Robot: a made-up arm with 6 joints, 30 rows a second.
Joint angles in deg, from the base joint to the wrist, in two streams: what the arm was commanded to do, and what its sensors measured. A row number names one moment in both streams.
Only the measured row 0 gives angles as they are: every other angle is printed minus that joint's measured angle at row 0.
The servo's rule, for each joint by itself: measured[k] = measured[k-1] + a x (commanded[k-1-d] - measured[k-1]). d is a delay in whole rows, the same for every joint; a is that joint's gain. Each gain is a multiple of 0.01, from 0.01 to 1. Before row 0 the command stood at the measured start. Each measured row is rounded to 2 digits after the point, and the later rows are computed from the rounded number. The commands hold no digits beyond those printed.
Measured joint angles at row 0:
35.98, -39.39, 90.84, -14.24, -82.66, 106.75
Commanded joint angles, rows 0 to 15:
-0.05, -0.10, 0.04, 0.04, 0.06, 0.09
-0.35, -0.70, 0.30, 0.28, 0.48, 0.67
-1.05, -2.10, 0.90, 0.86, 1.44, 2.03
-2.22, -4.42, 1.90, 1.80, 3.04, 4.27
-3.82, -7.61, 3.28, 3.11, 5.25, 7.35
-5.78, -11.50, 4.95, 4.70, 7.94, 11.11
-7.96, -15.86, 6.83, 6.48, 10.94, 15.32
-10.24, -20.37, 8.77, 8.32, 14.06, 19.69
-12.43, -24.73, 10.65, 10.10, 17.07, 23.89
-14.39, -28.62, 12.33, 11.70, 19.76, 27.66
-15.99, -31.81, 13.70, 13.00, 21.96, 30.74
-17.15, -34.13, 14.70, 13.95, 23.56, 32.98
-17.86, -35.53, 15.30, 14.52, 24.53, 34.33
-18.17, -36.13, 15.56, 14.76, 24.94, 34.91
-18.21, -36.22, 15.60, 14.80, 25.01, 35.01
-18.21, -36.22, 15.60, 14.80, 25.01, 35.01
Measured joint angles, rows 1 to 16:
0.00, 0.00, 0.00, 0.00, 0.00, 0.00
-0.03, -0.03, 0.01, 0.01, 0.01, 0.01
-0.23, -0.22, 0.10, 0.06, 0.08, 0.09
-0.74, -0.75, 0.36, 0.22, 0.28, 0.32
-1.66, -1.78, 0.85, 0.54, 0.69, 0.79
-3.00, -3.41, 1.63, 1.05, 1.37, 1.58
-4.72, -5.68, 2.69, 1.78, 2.36, 2.72
-6.73, -8.53, 4.01, 2.72, 3.65, 4.23
-8.91, -11.85, 5.53, 3.84, 5.21, 6.09
-11.09, -15.46, 7.17, 5.09, 6.99, 8.23
-13.14, -19.14, 8.82, 6.41, 8.91, 10.56
-14.91, -22.69, 10.38, 7.73, 10.87, 12.98
-16.30, -25.89, 11.76, 8.97, 12.77, 15.38
-17.27, -28.59, 12.89, 10.08, 14.53, 17.65
-17.83, -30.70, 13.74, 11.02, 16.09, 19.72
-18.07, -32.25, 14.34, 11.78, 17.43, 21.55
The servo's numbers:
d 1
a 0.62 0.28 0.32 0.20 0.15 0.12

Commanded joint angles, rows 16 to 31:
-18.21, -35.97, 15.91, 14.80, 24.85, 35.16
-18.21, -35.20, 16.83, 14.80, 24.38, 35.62
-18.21, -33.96, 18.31, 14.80, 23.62, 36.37
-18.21, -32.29, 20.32, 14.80, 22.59, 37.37
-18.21, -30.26, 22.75, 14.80, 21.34, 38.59
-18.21, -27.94, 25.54, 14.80, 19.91, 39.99
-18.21, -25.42, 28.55, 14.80, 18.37, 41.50
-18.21, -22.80, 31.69, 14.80, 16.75, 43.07
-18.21, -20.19, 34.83, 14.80, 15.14, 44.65
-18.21, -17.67, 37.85, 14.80, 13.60, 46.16
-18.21, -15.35, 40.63, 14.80, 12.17, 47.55
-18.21, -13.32, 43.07, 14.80, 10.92, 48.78
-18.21, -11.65, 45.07, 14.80, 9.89, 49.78
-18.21, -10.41, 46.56, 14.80, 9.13, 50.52
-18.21, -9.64, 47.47, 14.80, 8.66, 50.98
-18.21, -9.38, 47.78, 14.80, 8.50, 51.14
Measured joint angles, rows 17 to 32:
-18.16, -33.36, 14.74, 12.38, 18.57, 23.17
-18.19, -34.09, 15.11, 12.86, 19.51, 24.61
-18.20, -34.40, 15.66, 13.25, 20.24, 25.93
-18.21, -34.28, 16.51, 13.56, 20.75, 27.18
-18.21, -33.72, 17.73, 13.81, 21.03, 28.40
-18.21, -32.75, 19.34, 14.01, 21.08, 29.62
-18.21, -31.40, 21.32, 14.17, 20.90, 30.86
-18.21, -29.73, 23.63, 14.30, 20.52, 32.14
-18.21, -27.79, 26.21, 14.40, 19.95, 33.45
-18.21, -25.66, 28.97, 14.48, 19.23, 34.79
-18.21, -23.42, 31.81, 14.54, 18.39, 36.15
-18.21, -21.16, 34.63, 14.59, 17.46, 37.52
-18.21, -18.96, 37.33, 14.63, 16.48, 38.87
-18.21, -16.91, 39.81, 14.66, 15.49, 40.18
-18.21, -15.09, 41.97, 14.69, 14.54, 41.42
-18.21, -13.56, 43.73, 14.71, 13.66, 42.57

